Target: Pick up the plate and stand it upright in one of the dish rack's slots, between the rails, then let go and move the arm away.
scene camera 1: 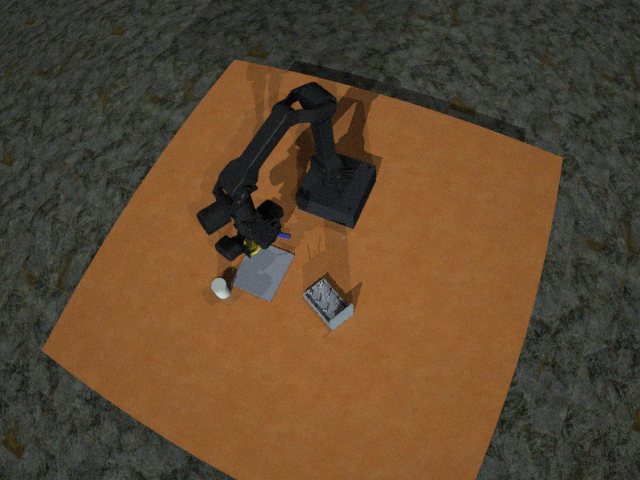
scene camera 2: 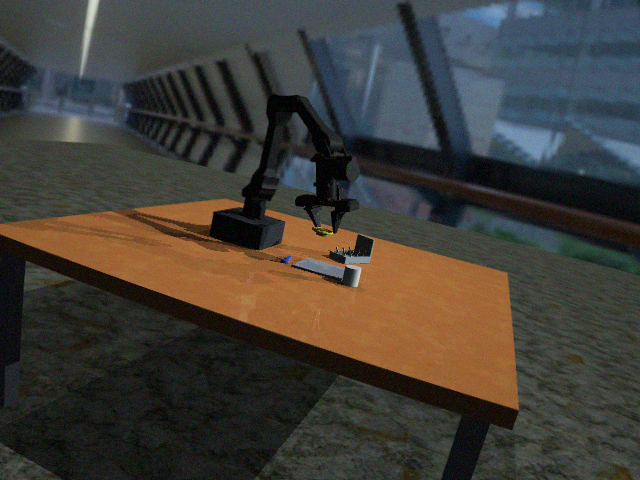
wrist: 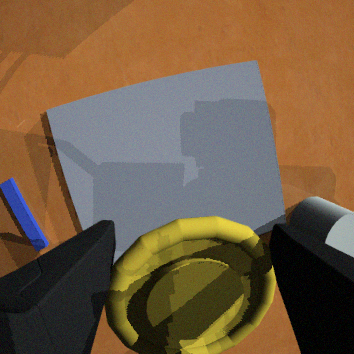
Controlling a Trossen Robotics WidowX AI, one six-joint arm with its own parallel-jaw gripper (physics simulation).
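Note:
A round yellow plate [scene camera 1: 252, 248] [scene camera 2: 323, 231] [wrist: 197, 295] is held roughly flat, well above the table. My gripper [scene camera 2: 324, 227] [wrist: 194, 235] is shut on the plate, with one finger at each side of its rim. In scene camera 1 the arm hides part of the plate and the fingertips. The grey dish rack [scene camera 1: 334, 321] [scene camera 2: 364, 250] stands on the table apart from the gripper, with small upright rails inside and a taller panel at one end.
A flat grey mat [scene camera 1: 261, 279] [scene camera 2: 315, 266] [wrist: 150, 115] lies on the table below the plate. A white cylinder [scene camera 1: 220, 288] [scene camera 2: 352, 276] [wrist: 320, 215] stands beside the mat's edge. A small blue bar [scene camera 1: 283, 236] [scene camera 2: 286, 259] [wrist: 22, 212] lies near the opposite side.

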